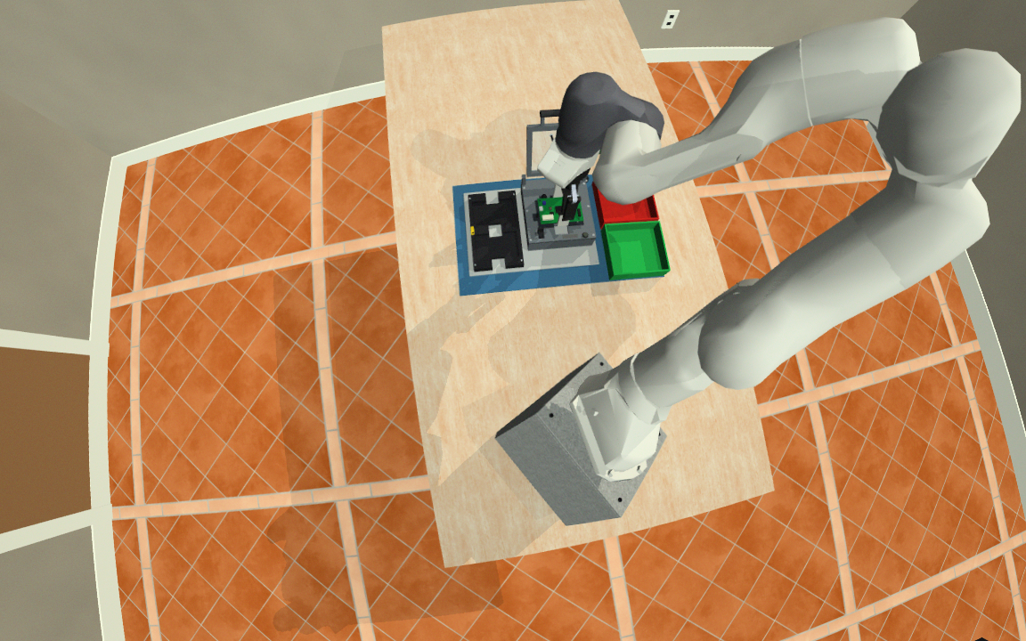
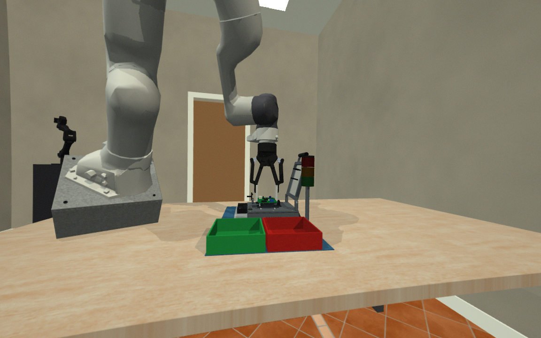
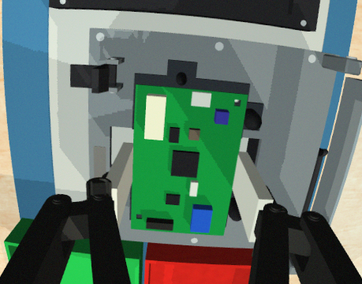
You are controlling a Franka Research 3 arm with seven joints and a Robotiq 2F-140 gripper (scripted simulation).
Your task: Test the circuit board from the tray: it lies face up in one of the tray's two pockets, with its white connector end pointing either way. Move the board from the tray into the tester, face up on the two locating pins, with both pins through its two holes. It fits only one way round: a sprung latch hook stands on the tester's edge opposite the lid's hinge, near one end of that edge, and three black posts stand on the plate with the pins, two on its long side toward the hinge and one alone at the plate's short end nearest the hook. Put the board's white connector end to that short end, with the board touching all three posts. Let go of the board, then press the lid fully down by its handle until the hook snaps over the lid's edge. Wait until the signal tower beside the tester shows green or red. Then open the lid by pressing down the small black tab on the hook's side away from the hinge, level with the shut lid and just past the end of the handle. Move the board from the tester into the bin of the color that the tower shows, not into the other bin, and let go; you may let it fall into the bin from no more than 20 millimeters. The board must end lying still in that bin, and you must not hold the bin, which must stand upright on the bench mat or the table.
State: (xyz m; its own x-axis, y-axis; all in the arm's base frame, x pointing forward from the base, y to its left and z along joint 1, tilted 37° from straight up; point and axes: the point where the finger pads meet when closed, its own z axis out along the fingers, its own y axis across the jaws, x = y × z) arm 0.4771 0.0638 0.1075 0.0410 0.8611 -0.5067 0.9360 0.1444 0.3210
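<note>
My gripper is now 2 cm above the green circuit board. Also, from my hand: latch hook 6 cm behind, 6 cm to the left, 2 cm below; tester plate 1 cm ahead, 1 cm to the left, 4 cm below; tester lid 12 cm ahead, 1 cm to the right, 8 cm above.
</note>
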